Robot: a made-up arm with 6 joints.
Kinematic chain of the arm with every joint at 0, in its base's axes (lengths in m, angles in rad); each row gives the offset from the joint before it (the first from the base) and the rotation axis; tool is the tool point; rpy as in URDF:
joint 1: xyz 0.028 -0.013 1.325 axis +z
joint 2: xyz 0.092 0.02 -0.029 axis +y
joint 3: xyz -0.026 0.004 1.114 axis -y
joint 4: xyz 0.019 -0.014 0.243 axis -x
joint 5: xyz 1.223 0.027 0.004 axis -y
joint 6: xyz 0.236 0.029 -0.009 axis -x
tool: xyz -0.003 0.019 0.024 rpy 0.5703 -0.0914 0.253
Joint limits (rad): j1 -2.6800..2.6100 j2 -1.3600..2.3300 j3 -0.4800..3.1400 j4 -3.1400..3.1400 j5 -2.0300..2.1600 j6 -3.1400..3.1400
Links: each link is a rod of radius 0.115 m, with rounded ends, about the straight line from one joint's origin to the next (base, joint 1, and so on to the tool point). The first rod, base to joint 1, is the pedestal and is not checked.
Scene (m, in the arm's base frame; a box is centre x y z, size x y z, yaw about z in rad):
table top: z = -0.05
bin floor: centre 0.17 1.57 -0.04 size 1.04 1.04 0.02 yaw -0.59
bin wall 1: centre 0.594 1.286 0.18 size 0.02 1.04 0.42 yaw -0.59
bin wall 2: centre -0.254 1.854 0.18 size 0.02 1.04 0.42 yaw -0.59
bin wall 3: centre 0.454 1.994 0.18 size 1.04 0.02 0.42 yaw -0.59
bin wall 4: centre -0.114 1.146 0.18 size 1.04 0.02 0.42 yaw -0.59
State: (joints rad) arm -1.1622 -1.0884 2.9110 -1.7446 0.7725 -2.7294
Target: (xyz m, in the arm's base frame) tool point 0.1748 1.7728 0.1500
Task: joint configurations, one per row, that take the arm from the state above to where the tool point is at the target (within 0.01 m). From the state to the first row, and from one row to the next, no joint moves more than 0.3 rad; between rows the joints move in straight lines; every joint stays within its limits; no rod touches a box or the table.
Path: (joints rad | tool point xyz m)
1: -0.9137 -0.8937 2.6381 -1.7826 0.7824 -2.7246 | -1.3191 1.4966 1.2108
2: -0.6653 -0.6990 2.3652 -1.8206 0.7923 -2.7198 | -1.6990 1.1564 2.0097
3: -0.4168 -0.5044 2.0923 -1.8585 0.8022 -2.7150 | -1.6787 0.5815 2.8013
4: -0.1684 -0.3097 1.8193 -1.8965 0.8121 -2.7102 | -1.1900 0.0437 3.4361
5: 0.0801 -0.1150 1.5464 -1.9345 0.8220 -2.7054 | -0.3609 -0.1937 3.7918
6: 0.3285 0.0797 1.2735 -1.9725 0.8319 -2.7006 | 0.5344 0.0018 3.8007
7: 0.5770 0.2744 1.0006 -2.0104 0.8418 -2.6958 | 1.1937 0.5674 3.4635
8: 0.8254 0.4690 0.7277 -2.0484 0.8516 -2.6910 | 1.4185 1.2734 2.8490
9: 1.0739 0.6637 0.4548 -2.0864 0.8615 -2.6862 | 1.1961 1.8291 2.0786
10: 1.3223 0.8584 0.1818 -2.1244 0.8714 -2.6814 | 0.6948 2.0137 1.3010
11: 1.5708 1.0531 -0.0911 -2.1623 0.8813 -2.6766 | 0.1747 1.7728 0.6599
12: 1.5669 1.2500 0.0391 -2.1410 0.8260 -2.6851 | 0.1753 1.7950 0.4100
13: 1.5631 1.4470 0.1693 -2.1196 0.7706 -2.6935 | 0.1748 1.7727 0.1499

